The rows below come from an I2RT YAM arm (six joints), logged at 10 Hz.
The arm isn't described. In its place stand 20 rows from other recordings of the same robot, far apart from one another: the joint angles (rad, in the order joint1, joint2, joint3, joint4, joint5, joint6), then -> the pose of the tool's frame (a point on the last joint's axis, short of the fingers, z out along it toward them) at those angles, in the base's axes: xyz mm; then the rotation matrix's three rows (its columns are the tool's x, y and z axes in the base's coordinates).
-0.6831, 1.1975, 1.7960, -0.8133, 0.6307, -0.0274 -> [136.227 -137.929 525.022], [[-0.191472 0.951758 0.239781], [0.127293 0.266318 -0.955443], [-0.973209 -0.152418 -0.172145]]
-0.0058, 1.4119, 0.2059, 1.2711, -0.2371, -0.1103 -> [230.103 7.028 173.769], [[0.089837 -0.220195 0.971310], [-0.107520 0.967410 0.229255], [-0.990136 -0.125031 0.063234]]
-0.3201, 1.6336, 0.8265, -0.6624, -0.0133, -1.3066 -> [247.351 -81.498 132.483], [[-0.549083 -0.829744 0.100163], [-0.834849 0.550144 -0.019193], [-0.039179 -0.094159 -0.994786]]
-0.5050, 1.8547, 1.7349, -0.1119, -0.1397, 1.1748 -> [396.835 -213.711 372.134], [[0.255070 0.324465 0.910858], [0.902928 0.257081 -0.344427], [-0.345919 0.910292 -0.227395]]
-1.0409, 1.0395, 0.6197, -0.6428, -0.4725, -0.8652 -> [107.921 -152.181 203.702], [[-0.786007 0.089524 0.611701], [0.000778 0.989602 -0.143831], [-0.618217 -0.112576 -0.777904]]
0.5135, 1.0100, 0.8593, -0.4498, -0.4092, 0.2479 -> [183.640 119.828 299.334], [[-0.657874 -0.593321 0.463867], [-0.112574 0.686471 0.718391], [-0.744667 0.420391 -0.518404]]
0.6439, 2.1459, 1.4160, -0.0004, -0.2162, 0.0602 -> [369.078 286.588 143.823], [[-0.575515 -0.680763 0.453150], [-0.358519 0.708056 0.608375], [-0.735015 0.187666 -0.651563]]
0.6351, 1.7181, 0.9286, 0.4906, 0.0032, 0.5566 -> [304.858 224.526 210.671], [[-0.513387 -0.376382 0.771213], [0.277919 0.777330 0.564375], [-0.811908 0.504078 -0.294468]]
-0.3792, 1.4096, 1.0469, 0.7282, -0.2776, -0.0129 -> [309.298 -112.748 381.935], [[0.330473 0.122515 0.935830], [-0.145043 0.986353 -0.077909], [-0.932604 -0.109989 0.343733]]
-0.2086, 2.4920, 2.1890, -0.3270, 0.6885, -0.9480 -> [547.069 -138.924 197.555], [[-0.874067 -0.081898 0.478851], [-0.456096 0.477748 -0.750822], [-0.167279 -0.874671 -0.454938]]
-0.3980, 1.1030, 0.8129, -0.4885, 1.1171, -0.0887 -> [187.333 -113.473 273.623], [[-0.712147 0.699399 -0.060735], [0.257296 0.179531 -0.949509], [-0.653182 -0.691817 -0.307804]]
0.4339, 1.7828, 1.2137, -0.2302, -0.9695, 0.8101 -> [332.356 186.352 222.625], [[-0.998561 -0.052454 0.011196], [-0.011055 0.405545 0.914008], [-0.052484 0.912569 -0.405541]]
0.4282, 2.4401, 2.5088, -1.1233, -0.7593, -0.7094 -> [454.902 234.578 273.738], [[-0.202786 -0.978413 0.039824], [-0.611906 0.158365 0.774914], [-0.764492 0.132772 -0.630811]]
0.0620, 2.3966, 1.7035, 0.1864, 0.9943, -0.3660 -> [523.384 2.588 136.775], [[-0.702031 0.478287 0.527630], [-0.239036 0.539658 -0.807237], [-0.670831 -0.692828 -0.264529]]
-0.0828, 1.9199, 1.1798, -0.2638, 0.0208, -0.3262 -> [389.126 -33.036 148.214], [[-0.826414 -0.180522 0.533341], [-0.252894 0.965299 -0.065132], [-0.503076 -0.188704 -0.843389]]
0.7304, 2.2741, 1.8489, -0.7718, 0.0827, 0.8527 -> [358.512 317.149 166.533], [[-0.940050 0.099544 0.326187], [0.165544 0.969403 0.181251], [-0.298164 0.224384 -0.927766]]
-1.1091, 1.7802, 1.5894, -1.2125, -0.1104, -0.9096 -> [157.219 -307.173 276.330], [[-0.965578 0.194728 0.172454], [0.179647 0.978710 -0.099271], [-0.188113 -0.064873 -0.980003]]
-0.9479, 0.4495, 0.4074, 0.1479, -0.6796, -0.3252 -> [94.394 -93.062 288.588], [[-0.026973 0.272825 0.961686], [-0.388430 0.883577 -0.261560], [-0.921083 -0.380603 0.082140]]
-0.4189, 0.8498, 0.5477, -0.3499, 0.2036, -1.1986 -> [165.175 -81.424 230.138], [[-0.709433 -0.318099 0.628902], [-0.682757 0.531494 -0.501354], [-0.174777 -0.785065 -0.594244]]
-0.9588, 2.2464, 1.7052, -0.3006, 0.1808, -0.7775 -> [281.216 -411.795 163.407], [[-0.918464 0.322270 0.229270], [0.107397 0.761135 -0.639640], [-0.380643 -0.562864 -0.733686]]
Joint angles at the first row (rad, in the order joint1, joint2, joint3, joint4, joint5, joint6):
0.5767, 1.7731, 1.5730, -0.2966, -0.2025, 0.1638
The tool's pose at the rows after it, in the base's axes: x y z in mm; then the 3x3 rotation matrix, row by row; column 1 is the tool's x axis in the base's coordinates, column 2 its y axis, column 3 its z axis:
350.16, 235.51, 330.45; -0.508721, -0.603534, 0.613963; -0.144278, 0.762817, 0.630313; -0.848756, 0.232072, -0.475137
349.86, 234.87, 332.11; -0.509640, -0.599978, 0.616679; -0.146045, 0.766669, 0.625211; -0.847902, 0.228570, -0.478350
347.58, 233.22, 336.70; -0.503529, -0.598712, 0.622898; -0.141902, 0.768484, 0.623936; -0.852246, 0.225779, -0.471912
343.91, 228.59, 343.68; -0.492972, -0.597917, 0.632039; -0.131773, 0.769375, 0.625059; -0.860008, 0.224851, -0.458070
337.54, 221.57, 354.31; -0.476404, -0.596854, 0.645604; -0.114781, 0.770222, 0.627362; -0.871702, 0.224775, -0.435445
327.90, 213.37, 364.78; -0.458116, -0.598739, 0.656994; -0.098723, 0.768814, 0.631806; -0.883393, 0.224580, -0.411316
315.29, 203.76, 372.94; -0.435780, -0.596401, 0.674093; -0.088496, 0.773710, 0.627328; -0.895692, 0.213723, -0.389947
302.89, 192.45, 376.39; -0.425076, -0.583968, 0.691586; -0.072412, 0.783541, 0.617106; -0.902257, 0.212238, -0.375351
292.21, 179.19, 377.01; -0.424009, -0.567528, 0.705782; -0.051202, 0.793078, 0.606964; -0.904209, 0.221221, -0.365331
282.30, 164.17, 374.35; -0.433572, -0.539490, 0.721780; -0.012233, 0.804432, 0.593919; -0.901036, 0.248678, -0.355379
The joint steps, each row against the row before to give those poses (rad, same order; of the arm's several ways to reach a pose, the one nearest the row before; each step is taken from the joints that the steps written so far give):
-0.0010, 0.0063, 0.0115, -0.0142, 0.0068, -0.0042
-0.0005, -0.0015, 0.0061, -0.0107, 0.0055, -0.0014
0.0001, -0.0118, 0.0009, -0.0048, 0.0045, 0.0001
-0.0046, -0.0236, -0.0064, -0.0012, 0.0001, 0.0005
-0.0061, -0.0377, -0.0114, -0.0004, 0.0000, 0.0026
-0.0047, -0.0497, -0.0242, 0.0016, -0.0019, 0.0018
-0.0029, -0.0617, -0.0422, 0.0051, 0.0105, -0.0048
-0.0073, -0.0644, -0.0566, 0.0091, 0.0113, 0.0049
-0.0167, -0.0624, -0.0596, 0.0082, 0.0008, 0.0113
-0.0245, -0.0644, -0.0702, 0.0164, -0.0033, 0.0301

